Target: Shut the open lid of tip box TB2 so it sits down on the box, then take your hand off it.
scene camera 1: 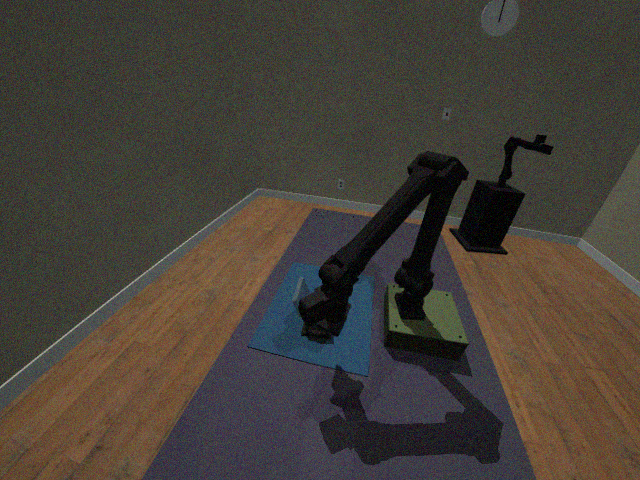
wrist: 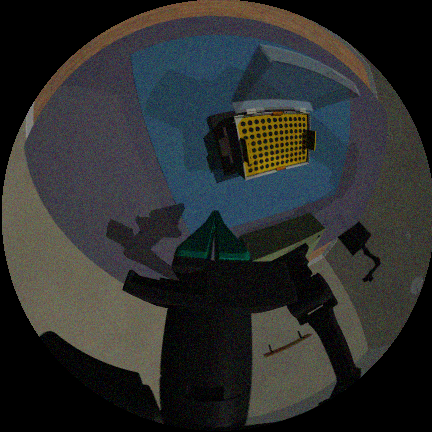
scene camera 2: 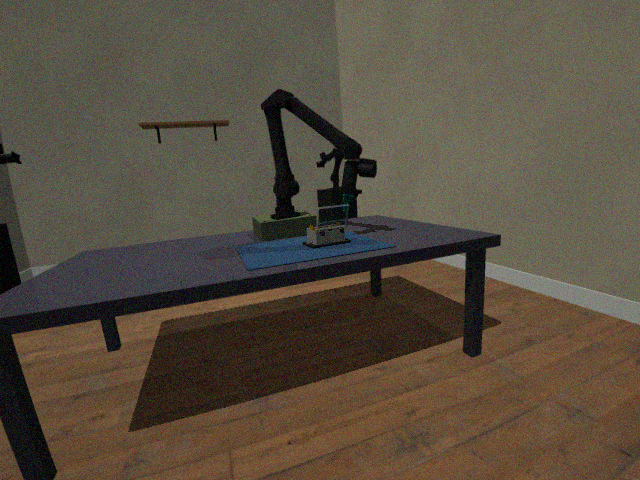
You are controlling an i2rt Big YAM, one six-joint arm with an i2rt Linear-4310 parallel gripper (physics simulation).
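Places are measured from the arm's base along level axes (x ahead, y left, z up), in metres.
Pixels of known places: gripper, fingertip midpoint: (scene camera 1: 331, 329) (wrist: 215, 214) (scene camera 2: 344, 213); arm's base, origin of the base link: (scene camera 1: 408, 307) (wrist: 287, 257) (scene camera 2: 285, 217).
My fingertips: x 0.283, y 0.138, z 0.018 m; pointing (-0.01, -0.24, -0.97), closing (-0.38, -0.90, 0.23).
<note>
Ahead of a thing's pixels: the offset from my fingertips to its top centre. "spot": to the spot under its first point. Level surfaces: height alone.
The tip box {dx +0.042, dy -0.118, dz -0.034 m} (scene camera 2: 327, 236) (wrist: 275, 142) stands on a blue mat {dz -0.100 m} (scene camera 1: 351, 356) (scene camera 2: 268, 255) (wrist: 210, 55); its yellow, holed rack faces up. No TB2 label is legible. Its clear lid {spot: dx +0.120, dy -0.112, dz +0.047 m} (scene camera 1: 298, 290) (scene camera 2: 332, 206) (wrist: 312, 66) stands open, roughly upright, along one long side. In scene camera 1 the arm hides the box body. My gripper (scene camera 2: 345, 208) (wrist: 215, 214) is shut and empty, its green fingertips together. In scene camera 2 the fingers show by the lid's upper right corner; contact cannot be told. In scene camera 1 the fingertips are hidden.
My arm's green base block (scene camera 1: 444, 320) (scene camera 2: 268, 228) (wrist: 285, 237) stands beside the mat on the purple table {dz -0.103 m} (scene camera 1: 232, 439) (scene camera 2: 129, 271). A second arm on a dark pedestal (scene camera 1: 491, 211) (wrist: 355, 238) stands beyond the table. A wall shelf (scene camera 2: 183, 124) hangs behind.
</note>
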